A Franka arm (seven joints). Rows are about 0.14 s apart.
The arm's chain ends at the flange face. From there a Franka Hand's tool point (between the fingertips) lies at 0.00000 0.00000 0.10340 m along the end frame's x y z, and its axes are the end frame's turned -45 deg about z.
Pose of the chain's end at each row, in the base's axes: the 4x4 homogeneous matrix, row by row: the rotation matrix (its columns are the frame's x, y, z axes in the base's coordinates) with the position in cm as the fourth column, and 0 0 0 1 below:
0.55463, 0.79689, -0.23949, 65.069; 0.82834, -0.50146, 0.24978, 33.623; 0.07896, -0.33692, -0.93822, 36.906; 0, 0, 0, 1
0.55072, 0.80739, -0.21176, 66.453; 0.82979, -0.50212, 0.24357, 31.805; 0.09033, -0.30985, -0.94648, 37.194; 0, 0, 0, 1
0.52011, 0.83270, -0.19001, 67.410; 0.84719, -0.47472, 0.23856, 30.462; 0.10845, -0.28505, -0.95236, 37.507; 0, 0, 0, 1
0.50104, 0.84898, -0.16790, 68.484; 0.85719, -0.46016, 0.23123, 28.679; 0.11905, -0.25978, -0.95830, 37.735; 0, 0, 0, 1
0.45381, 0.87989, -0.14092, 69.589; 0.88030, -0.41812, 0.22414, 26.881; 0.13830, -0.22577, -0.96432, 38.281; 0, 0, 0, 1
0.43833, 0.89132, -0.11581, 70.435; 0.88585, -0.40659, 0.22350, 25.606; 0.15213, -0.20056, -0.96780, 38.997; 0, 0, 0, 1
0.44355, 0.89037, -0.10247, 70.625; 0.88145, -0.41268, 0.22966, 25.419; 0.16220, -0.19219, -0.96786, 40.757; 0, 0, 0, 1
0.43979, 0.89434, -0.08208, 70.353; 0.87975, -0.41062, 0.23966, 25.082; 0.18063, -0.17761, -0.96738, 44.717; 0, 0, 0, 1
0.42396, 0.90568, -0.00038, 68.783; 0.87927, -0.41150, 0.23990, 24.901; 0.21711, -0.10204, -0.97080, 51.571; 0, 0, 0, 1
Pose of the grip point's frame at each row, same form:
-0.17130, 0.95567, -0.23949, 62.593; 0.94031, 0.23114, 0.24978, 36.206; 0.29407, -0.18241, -0.93822, 27.205; 0, 0, 0, 1
-0.18149, 0.96033, -0.21176, 64.263; 0.94180, 0.23170, 0.24357, 34.324; 0.28297, -0.15522, -0.94648, 27.407; 0, 0, 0, 1
-0.22103, 0.95658, -0.19001, 65.445; 0.93473, 0.26338, 0.23856, 32.929; 0.27825, -0.12488, -0.95236, 27.660; 0, 0, 0, 1
-0.24603, 0.95461, -0.16790, 66.748; 0.93151, 0.28074, 0.23123, 31.070; 0.26787, -0.09951, -0.95830, 27.826; 0, 0, 0, 1
-0.30128, 0.94307, -0.14092, 68.132; 0.91812, 0.32681, 0.22414, 29.199; 0.25744, -0.06185, -0.96432, 28.310; 0, 0, 0, 1
-0.32031, 0.94020, -0.11581, 69.238; 0.91389, 0.33889, 0.22350, 27.917; 0.24939, -0.03425, -0.96780, 28.990; 0, 0, 0, 1
-0.31595, 0.94322, -0.10247, 69.565; 0.91509, 0.33147, 0.22966, 27.794; 0.25059, -0.02121, -0.96786, 30.749; 0, 0, 0, 1
-0.32142, 0.94337, -0.08208, 69.504; 0.91243, 0.33173, 0.23966, 27.560; 0.25331, 0.00214, -0.96738, 34.714; 0, 0, 0, 1
-0.34063, 0.94020, -0.00038, 68.779; 0.91271, 0.33076, 0.23990, 27.382; 0.22567, 0.08137, -0.97080, 41.533; 0, 0, 0, 1

